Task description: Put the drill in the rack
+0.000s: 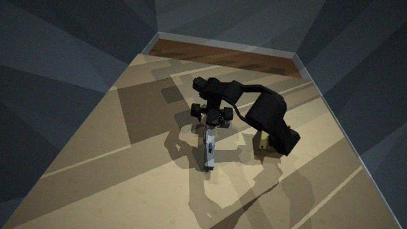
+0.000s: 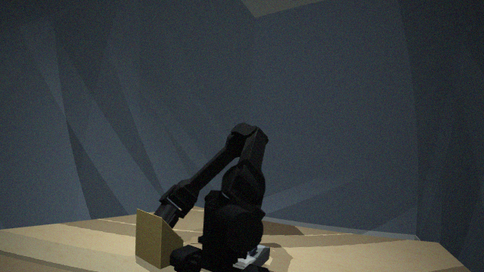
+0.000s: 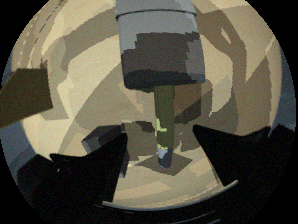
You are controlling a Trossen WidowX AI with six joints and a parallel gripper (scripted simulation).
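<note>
The drill is 4 cm to the left of my gripper tip and 3 cm above it. The rest, counted from my gripper tip: grey housing: 14 cm to the left, 3 cm above, 1 cm ahead; then small grey rack: 8 cm behind, 2 cm to the right, 1 cm above; then key: 17 cm to the left, 4 cm above, 1 cm ahead.
</note>
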